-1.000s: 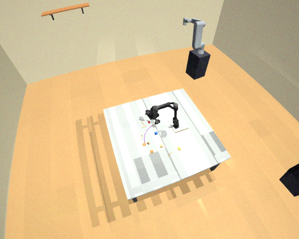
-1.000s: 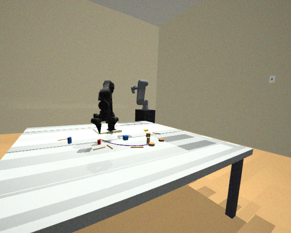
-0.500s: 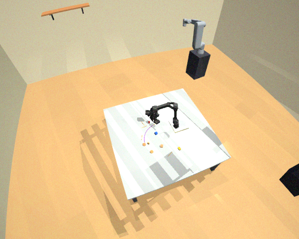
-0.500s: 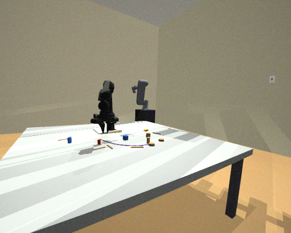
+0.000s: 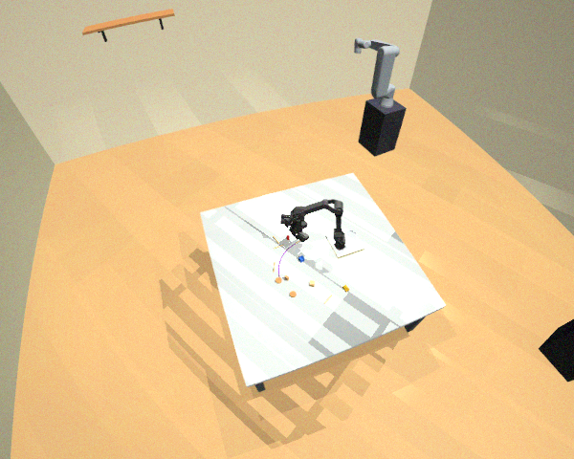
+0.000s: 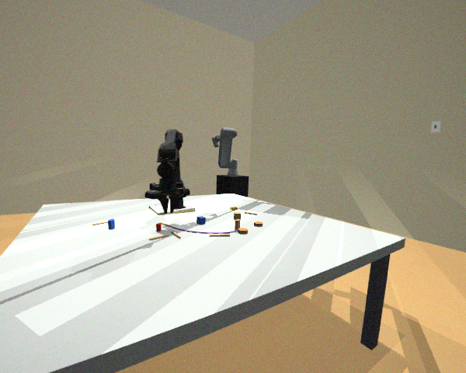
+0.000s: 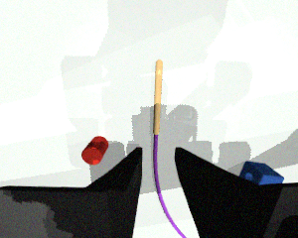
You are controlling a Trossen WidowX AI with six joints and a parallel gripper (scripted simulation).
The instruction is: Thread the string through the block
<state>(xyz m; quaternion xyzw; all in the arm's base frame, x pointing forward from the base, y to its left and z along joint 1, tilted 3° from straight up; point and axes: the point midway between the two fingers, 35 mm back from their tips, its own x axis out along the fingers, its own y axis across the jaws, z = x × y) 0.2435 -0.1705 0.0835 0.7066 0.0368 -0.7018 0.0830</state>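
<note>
My gripper tip is 20 mm past the thin wooden stick and 50 mm above it. The rest, counted from my gripper tip: blue block (40 mm ahead, 140 mm to the left, 40 mm below); then round wooden button (240 mm ahead, 200 mm to the left, 50 mm below); then red cylinder (30 mm ahead, 60 mm to the right, 40 mm below).
</note>
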